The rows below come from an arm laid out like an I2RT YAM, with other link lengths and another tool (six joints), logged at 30 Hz.
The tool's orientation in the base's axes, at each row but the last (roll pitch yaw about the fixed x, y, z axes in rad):
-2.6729 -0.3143 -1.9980
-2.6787 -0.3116 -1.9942
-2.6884 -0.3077 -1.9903
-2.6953 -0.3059 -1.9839
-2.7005 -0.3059 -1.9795
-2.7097 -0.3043 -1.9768
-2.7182 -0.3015 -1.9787
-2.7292 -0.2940 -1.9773
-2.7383 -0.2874 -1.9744
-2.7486 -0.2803 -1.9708
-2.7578 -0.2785 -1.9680
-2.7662 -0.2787 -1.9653
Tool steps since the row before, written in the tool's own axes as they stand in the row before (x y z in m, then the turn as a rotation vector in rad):
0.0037 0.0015 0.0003 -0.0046 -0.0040 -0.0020
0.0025 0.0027 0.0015 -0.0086 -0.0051 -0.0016
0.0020 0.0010 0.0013 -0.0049 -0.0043 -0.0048
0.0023 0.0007 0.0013 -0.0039 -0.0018 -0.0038
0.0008 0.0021 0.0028 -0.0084 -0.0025 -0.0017
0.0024 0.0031 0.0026 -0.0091 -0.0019 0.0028
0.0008 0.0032 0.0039 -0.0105 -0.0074 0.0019
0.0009 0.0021 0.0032 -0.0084 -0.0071 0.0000
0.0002 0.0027 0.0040 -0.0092 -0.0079 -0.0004
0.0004 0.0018 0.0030 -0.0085 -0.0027 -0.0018
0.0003 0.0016 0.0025 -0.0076 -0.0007 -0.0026
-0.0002 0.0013 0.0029 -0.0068 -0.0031 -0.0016
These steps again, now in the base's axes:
-0.0027 -0.0030 0.0002 0.0047 0.0039 0.0020
-0.0029 -0.0022 -0.0017 0.0073 0.0069 0.0009
-0.0013 -0.0021 -0.0009 0.0043 0.0053 0.0044
-0.0011 -0.0024 -0.0007 0.0020 0.0046 0.0028
-0.0014 -0.0014 -0.0030 0.0049 0.0075 0.0000
-0.0029 -0.0024 -0.0028 0.0059 0.0064 -0.0044
-0.0021 -0.0015 -0.0044 0.0110 0.0066 -0.0019
-0.0014 -0.0015 -0.0034 0.0095 0.0056 0.0003
-0.0014 -0.0011 -0.0045 0.0104 0.0062 0.0007
-0.0010 -0.0010 -0.0032 0.0051 0.0075 0.0002
-0.0009 -0.0008 -0.0027 0.0028 0.0075 0.0005
-0.0004 -0.0006 -0.0031 0.0049 0.0058 0.0007

